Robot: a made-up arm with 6 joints. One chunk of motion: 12 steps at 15 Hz.
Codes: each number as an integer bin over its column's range. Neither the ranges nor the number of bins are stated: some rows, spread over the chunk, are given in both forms.
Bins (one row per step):
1: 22 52 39 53 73 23
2: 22 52 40 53 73 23
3: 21 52 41 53 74 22
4: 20 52 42 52 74 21
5: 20 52 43 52 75 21
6: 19 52 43 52 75 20
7: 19 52 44 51 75 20
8: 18 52 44 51 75 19
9: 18 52 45 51 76 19
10: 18 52 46 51 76 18
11: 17 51 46 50 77 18
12: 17 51 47 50 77 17
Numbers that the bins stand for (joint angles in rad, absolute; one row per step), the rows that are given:
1: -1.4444 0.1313 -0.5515 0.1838 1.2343 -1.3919
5: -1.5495 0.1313 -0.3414 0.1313 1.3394 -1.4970
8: -1.6545 0.1313 -0.2889 0.0788 1.3394 -1.6020
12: -1.7071 0.0788 -0.1313 0.0263 1.4444 -1.7071
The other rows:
2: -1.4444 0.1313 -0.4990 0.1838 1.2343 -1.3919
3: -1.4970 0.1313 -0.4465 0.1838 1.2869 -1.4444
4: -1.5495 0.1313 -0.3939 0.1313 1.2869 -1.4970
6: -1.6020 0.1313 -0.3414 0.1313 1.3394 -1.5495
7: -1.6020 0.1313 -0.2889 0.0788 1.3394 -1.5495
9: -1.6545 0.1313 -0.2364 0.0788 1.3919 -1.6020
10: -1.6545 0.1313 -0.1838 0.0788 1.3919 -1.6545
11: -1.7071 0.0788 -0.1838 0.0263 1.4444 -1.6545

